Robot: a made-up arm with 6 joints. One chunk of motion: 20 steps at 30 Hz.
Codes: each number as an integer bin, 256 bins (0 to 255) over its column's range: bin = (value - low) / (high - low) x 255, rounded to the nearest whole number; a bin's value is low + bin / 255 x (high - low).
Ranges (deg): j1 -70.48..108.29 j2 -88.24..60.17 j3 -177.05..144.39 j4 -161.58..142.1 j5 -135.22..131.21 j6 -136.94..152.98
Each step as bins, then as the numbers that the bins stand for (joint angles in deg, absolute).
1 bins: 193 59 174 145 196 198
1 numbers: 64.82 -53.90 42.29 11.10 69.57 88.17
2 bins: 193 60 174 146 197 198
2 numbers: 64.82 -53.32 42.29 12.29 70.61 88.17
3 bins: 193 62 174 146 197 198
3 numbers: 64.82 -52.16 42.29 12.29 70.61 88.17
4 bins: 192 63 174 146 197 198
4 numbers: 64.12 -51.57 42.29 12.29 70.61 88.17
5 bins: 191 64 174 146 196 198
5 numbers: 63.42 -50.99 42.29 12.29 69.57 88.17
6 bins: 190 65 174 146 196 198
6 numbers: 62.72 -50.41 42.29 12.29 69.57 88.17
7 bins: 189 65 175 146 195 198
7 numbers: 62.02 -50.41 43.55 12.29 68.52 88.17
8 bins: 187 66 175 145 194 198
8 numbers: 60.62 -49.83 43.55 11.10 67.48 88.17
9 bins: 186 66 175 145 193 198
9 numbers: 59.92 -49.83 43.55 11.10 66.43 88.17
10 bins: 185 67 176 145 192 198
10 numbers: 59.22 -49.25 44.81 11.10 65.39 88.17
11 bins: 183 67 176 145 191 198
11 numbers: 57.81 -49.25 44.81 11.10 64.34 88.17
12 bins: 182 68 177 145 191 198
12 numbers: 57.11 -48.66 46.07 11.10 64.34 88.17
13 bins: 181 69 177 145 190 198
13 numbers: 56.41 -48.08 46.07 11.10 63.30 88.17
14 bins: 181 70 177 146 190 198
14 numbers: 56.41 -47.50 46.07 12.29 63.30 88.17
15 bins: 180 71 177 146 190 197
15 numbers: 55.71 -46.92 46.07 12.29 63.30 87.04
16 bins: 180 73 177 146 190 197
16 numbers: 55.71 -45.75 46.07 12.29 63.30 87.04
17 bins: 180 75 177 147 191 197
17 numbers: 55.71 -44.59 46.07 13.48 64.34 87.04
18 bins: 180 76 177 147 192 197
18 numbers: 55.71 -44.01 46.07 13.48 65.39 87.04
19 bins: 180 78 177 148 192 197
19 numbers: 55.71 -42.84 46.07 14.67 65.39 87.04
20 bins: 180 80 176 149 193 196
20 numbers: 55.71 -41.68 44.81 15.86 66.43 85.90
